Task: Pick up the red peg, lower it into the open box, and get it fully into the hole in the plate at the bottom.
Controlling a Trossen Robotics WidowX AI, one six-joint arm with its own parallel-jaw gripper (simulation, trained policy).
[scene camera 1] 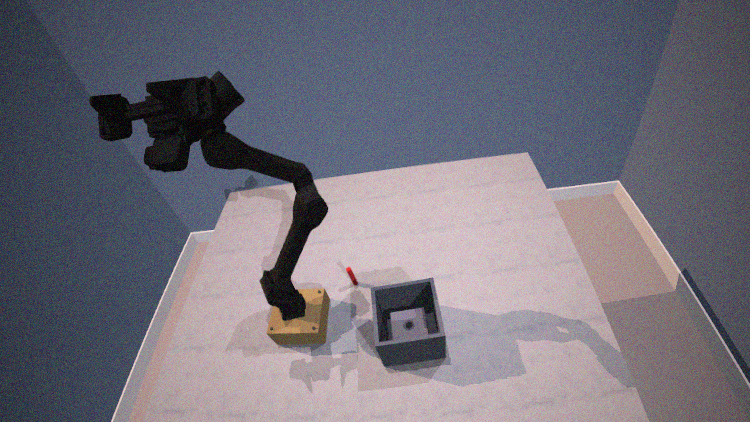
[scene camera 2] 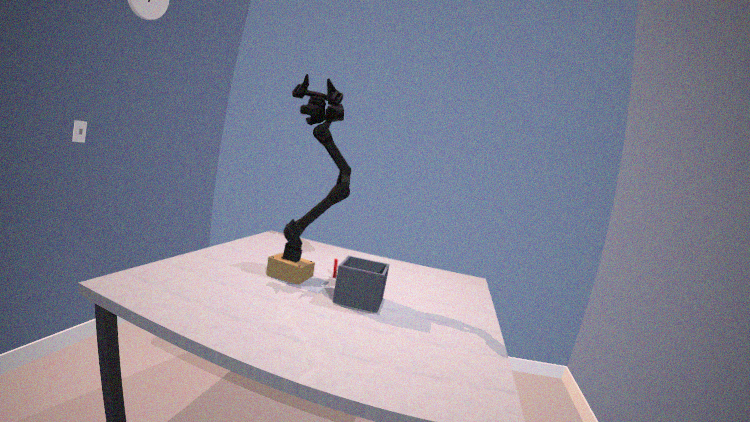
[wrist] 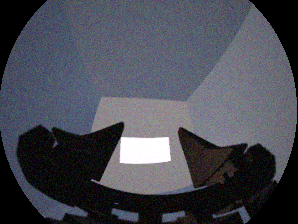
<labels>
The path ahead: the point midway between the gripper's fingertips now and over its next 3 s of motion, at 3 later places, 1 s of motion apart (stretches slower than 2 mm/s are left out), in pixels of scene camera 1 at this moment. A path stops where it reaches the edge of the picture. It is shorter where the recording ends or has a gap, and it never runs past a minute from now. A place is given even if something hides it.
The gripper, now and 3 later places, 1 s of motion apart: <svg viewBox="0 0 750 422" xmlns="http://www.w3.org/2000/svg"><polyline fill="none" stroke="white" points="118,93 67,146 92,212 220,245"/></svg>
</labels>
